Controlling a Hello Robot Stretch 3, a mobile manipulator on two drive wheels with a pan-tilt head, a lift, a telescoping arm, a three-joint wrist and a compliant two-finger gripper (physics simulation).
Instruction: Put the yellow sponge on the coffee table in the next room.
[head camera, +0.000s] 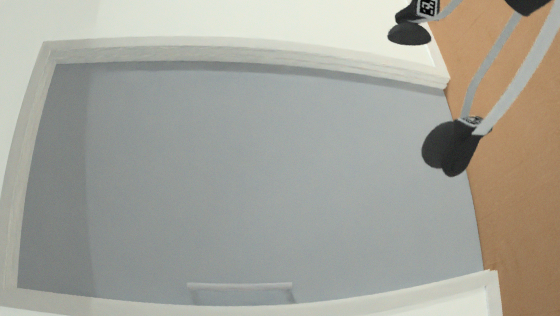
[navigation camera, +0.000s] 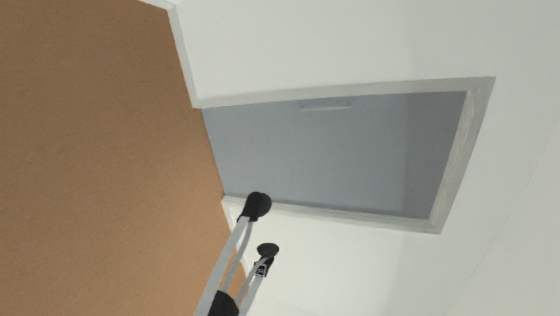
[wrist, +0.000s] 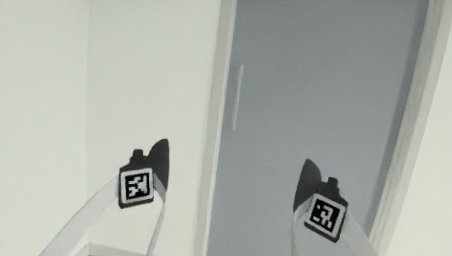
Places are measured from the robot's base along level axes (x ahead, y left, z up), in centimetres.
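Where they show: gripper, fingertip midpoint: (head camera: 417, 98) (navigation camera: 267, 220) (wrist: 233, 167).
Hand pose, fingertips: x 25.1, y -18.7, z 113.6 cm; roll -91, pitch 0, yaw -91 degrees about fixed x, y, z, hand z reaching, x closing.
Observation:
After its pixels a point has its place.
My gripper (head camera: 427, 91) {x 25.1, y -18.7, z 113.6 cm} (navigation camera: 263, 227) {x 25.1, y -18.7, z 113.6 cm} (wrist: 233, 167) {x 25.1, y -18.7, z 113.6 cm} is open, with its two dark fingertips wide apart and no object between them. It is held up in the air in front of a grey door and the wall beside it. The yellow sponge and the coffee table do not show in the head, navigation or wrist view.
The grey door (head camera: 250, 165) {x 133.3, y -64.0, z 106.6 cm} (navigation camera: 320, 155) {x 133.5, y -57.0, z 109.8 cm} (wrist: 320, 100) {x 133.3, y -64.0, z 118.5 cm} fills its pale frame (head camera: 240, 52) {x 126.9, y -112.6, z 110.2 cm} (navigation camera: 457, 150) {x 129.0, y -48.4, z 199.4 cm} (wrist: 217, 125) {x 126.2, y -9.9, z 98.4 cm} and looks shut. It has a bar handle (head camera: 240, 285) {x 127.1, y -18.7, z 113.8 cm} (navigation camera: 326, 107) {x 127.1, y -17.9, z 115.4 cm} (wrist: 238, 97) {x 127.1, y -19.0, z 114.5 cm}. White walls flank it. Brown floor (head camera: 525, 200) {x 99.9, y -34.1, z 0.0 cm} (navigation camera: 100, 150) {x 49.9, y -18.1, z 0.0 cm} meets its foot.

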